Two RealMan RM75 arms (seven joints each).
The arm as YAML. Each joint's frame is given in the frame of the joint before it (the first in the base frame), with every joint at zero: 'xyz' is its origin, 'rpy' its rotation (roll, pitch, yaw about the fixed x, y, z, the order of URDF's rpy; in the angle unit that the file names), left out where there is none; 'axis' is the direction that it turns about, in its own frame. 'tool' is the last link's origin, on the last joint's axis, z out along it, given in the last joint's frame.
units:
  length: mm
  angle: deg
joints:
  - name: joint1
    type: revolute
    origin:
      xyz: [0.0, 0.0, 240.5]
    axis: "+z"
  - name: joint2
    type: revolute
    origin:
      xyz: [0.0, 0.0, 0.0]
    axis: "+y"
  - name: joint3
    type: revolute
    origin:
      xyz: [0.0, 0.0, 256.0]
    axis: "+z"
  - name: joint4
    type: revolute
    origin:
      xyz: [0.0, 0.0, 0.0]
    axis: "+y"
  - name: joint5
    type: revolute
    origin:
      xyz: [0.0, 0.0, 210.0]
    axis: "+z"
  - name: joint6
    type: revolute
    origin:
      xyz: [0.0, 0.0, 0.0]
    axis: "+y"
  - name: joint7
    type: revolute
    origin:
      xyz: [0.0, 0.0, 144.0]
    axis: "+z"
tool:
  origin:
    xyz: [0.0, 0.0, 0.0]
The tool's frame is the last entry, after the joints.
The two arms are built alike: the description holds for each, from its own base.
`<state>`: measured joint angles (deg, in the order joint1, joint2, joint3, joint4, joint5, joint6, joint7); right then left.
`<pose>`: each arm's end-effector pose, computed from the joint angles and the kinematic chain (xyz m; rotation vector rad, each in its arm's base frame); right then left.
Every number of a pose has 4 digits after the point. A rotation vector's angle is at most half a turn.
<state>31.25 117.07 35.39 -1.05 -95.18 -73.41 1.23 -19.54 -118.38 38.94 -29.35 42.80 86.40 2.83</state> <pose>0.3542 0.3513 0.0748 -1.2234 0.3896 0.5679 -0.3584 0.1975 -0.0611 -1.5981 -0.7329 -0.5427</pose>
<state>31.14 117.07 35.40 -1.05 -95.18 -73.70 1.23 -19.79 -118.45 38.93 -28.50 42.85 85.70 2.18</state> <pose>0.3543 0.3505 0.0752 -1.2212 0.3865 0.5693 -0.3589 0.2013 -0.0606 -1.6004 -0.7326 -0.5467</pose>
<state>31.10 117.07 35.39 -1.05 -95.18 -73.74 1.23 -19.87 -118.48 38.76 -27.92 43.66 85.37 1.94</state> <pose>0.3544 0.3502 0.0753 -1.2210 0.3863 0.5691 -0.3580 0.2035 -0.0609 -1.6109 -0.7257 -0.5533</pose>
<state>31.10 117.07 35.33 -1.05 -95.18 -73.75 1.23 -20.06 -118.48 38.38 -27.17 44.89 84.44 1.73</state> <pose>0.3543 0.3502 0.0752 -1.2219 0.3857 0.5692 -0.3572 0.2070 -0.0621 -1.6292 -0.7197 -0.5557</pose>
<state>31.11 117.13 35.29 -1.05 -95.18 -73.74 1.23 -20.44 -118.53 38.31 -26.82 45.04 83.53 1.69</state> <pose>0.3541 0.3502 0.0746 -1.2230 0.3864 0.5697 -0.3571 0.2100 -0.0633 -1.6388 -0.7203 -0.5506</pose>
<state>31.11 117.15 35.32 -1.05 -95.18 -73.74 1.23 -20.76 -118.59 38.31 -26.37 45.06 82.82 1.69</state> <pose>0.3541 0.3502 0.0745 -1.2226 0.3869 0.5699 -0.3571 0.2130 -0.0637 -1.6455 -0.7171 -0.5460</pose>
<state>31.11 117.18 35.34 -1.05 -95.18 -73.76 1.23 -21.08 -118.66 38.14 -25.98 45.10 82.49 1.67</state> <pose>0.3540 0.3501 0.0743 -1.2223 0.3872 0.5703 -0.3564 0.2162 -0.0636 -1.6468 -0.7114 -0.5473</pose>
